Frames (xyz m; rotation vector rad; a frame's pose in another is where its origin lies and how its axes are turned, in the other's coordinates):
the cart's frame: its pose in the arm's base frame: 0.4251 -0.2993 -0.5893 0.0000 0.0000 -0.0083
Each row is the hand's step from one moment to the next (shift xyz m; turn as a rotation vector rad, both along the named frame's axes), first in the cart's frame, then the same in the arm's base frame.
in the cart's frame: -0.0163 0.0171 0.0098 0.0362 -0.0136 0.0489
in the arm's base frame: -0.0162 0.0172 0.0098 0.0361 -0.0139 0.0489
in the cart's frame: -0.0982 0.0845 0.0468 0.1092 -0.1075 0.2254
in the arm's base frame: -0.0975 0.0853 0.0468 0.1083 -0.1084 0.2254
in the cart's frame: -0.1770 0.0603 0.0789 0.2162 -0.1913 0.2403
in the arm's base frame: -0.1765 0.0618 0.0789 0.2146 -0.1931 0.2403
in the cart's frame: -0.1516 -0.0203 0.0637 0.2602 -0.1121 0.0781
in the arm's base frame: -0.1518 -0.0190 0.0637 0.2593 -0.1143 0.0781
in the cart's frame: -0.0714 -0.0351 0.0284 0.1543 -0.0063 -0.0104
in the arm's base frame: -0.0717 -0.0345 0.0284 0.1542 -0.0076 -0.0104
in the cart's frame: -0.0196 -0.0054 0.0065 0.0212 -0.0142 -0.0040
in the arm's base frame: -0.0196 -0.0052 0.0065 0.0211 -0.0144 -0.0040
